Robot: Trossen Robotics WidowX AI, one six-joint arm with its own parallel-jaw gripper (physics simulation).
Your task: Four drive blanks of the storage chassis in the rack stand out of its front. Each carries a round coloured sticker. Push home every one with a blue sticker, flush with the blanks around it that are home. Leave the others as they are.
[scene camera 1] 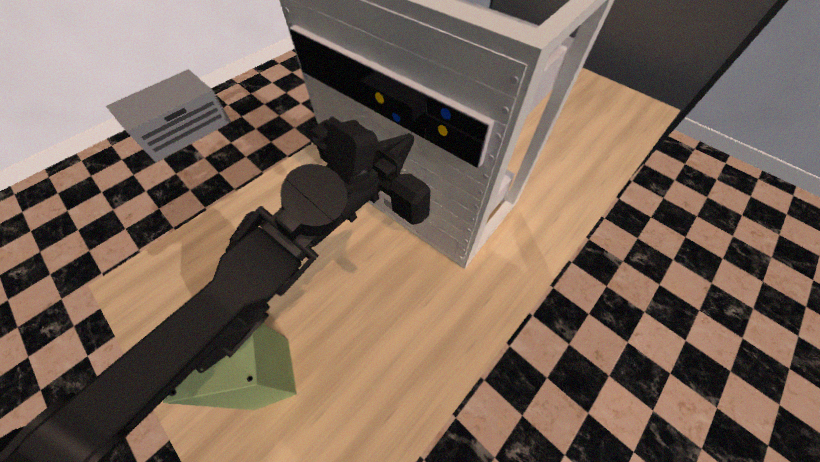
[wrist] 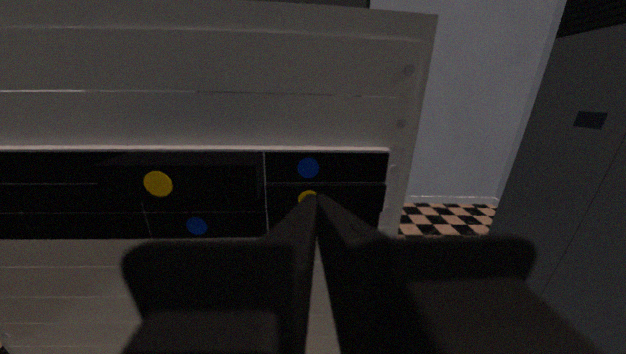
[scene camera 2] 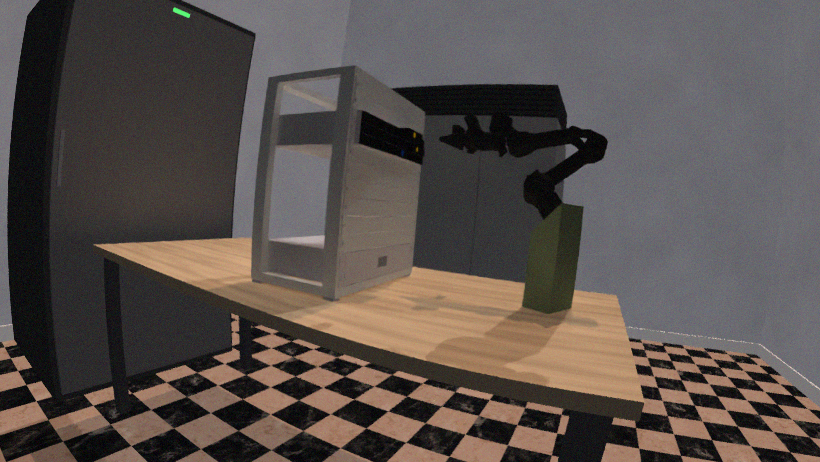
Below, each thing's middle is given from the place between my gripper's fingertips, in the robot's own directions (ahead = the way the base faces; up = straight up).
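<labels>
There is the grey rack (scene camera 1: 462, 85), and measured from my hand it sits 100 mm to the left of it, 180 mm below it and 250 mm ahead of it.
</labels>
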